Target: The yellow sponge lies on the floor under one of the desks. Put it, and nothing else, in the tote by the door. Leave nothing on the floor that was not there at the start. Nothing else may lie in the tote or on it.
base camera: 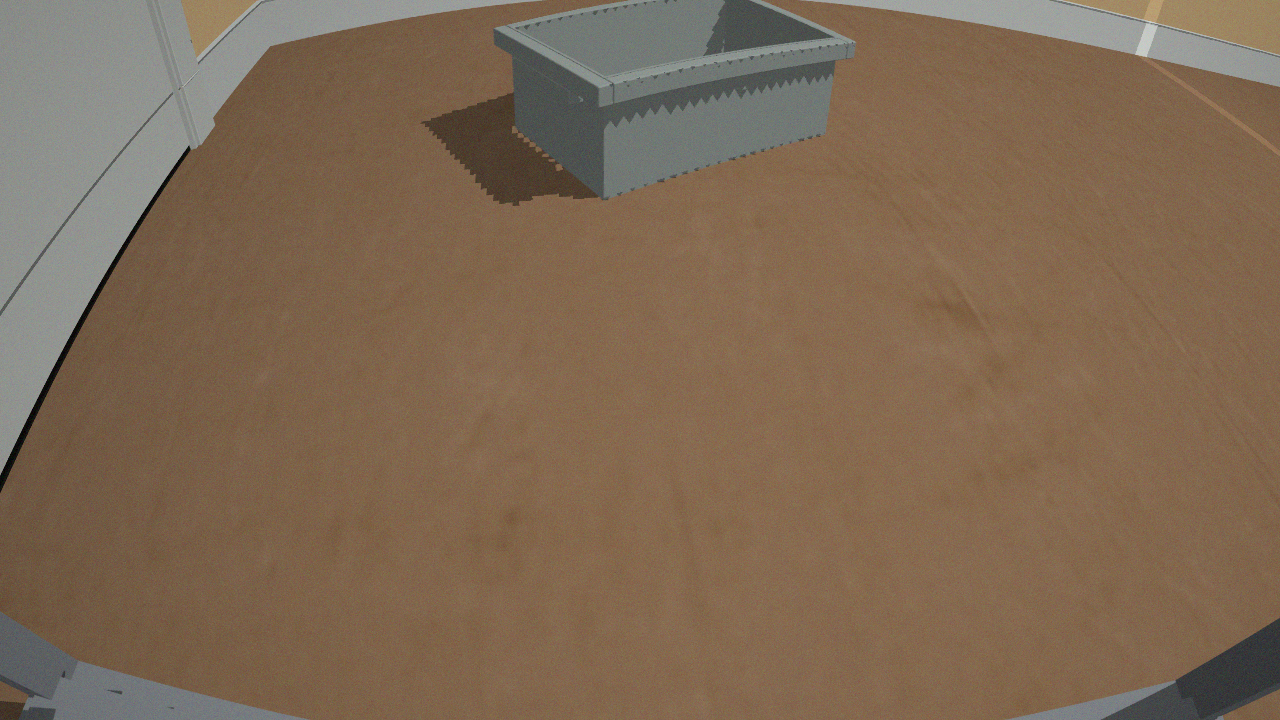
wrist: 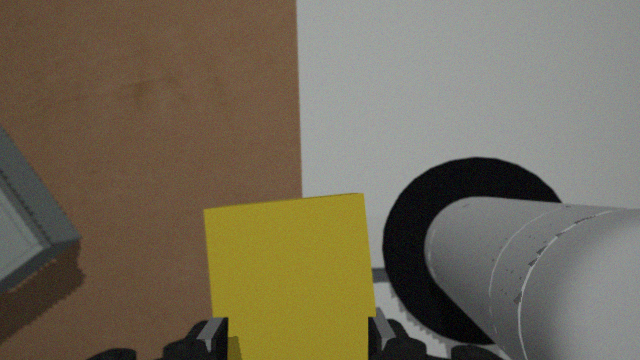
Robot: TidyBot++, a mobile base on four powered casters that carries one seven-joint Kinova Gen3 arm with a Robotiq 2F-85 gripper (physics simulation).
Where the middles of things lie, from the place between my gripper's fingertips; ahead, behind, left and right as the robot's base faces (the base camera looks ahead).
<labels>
My gripper is now 10 mm to the left of the yellow sponge (wrist: 289,272) and 10 mm above it. From my hand the other things lie so: grey tote (base camera: 621,101) 630 mm ahead, 40 mm to the right, 510 mm below.
</labels>
